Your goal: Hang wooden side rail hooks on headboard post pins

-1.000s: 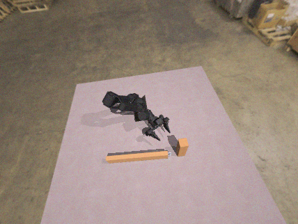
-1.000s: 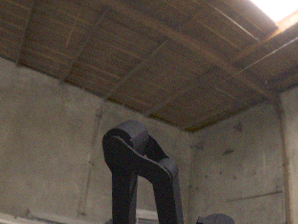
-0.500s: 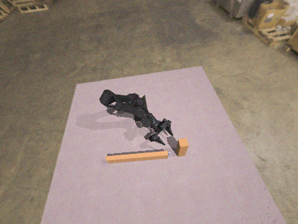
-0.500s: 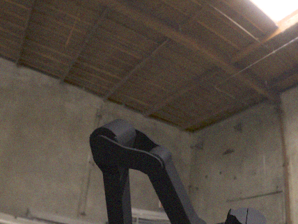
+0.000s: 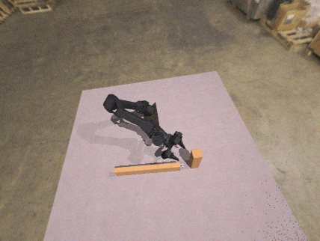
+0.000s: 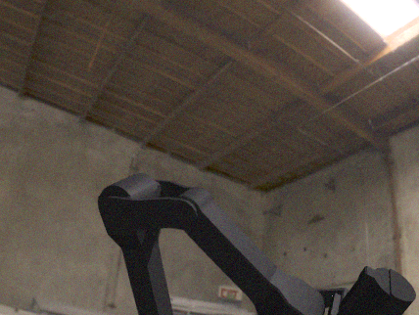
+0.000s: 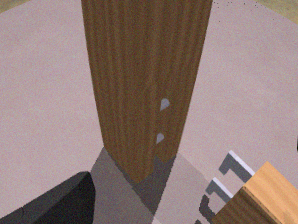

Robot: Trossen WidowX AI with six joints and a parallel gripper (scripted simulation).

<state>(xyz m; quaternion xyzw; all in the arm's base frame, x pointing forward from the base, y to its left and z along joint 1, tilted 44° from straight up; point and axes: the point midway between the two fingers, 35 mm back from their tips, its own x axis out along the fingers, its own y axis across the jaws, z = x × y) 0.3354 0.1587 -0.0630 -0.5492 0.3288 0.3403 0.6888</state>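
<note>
Right now my gripper tip is 7 cm to the right of the headboard post, 2 cm short of it and 2 cm above it.
</note>
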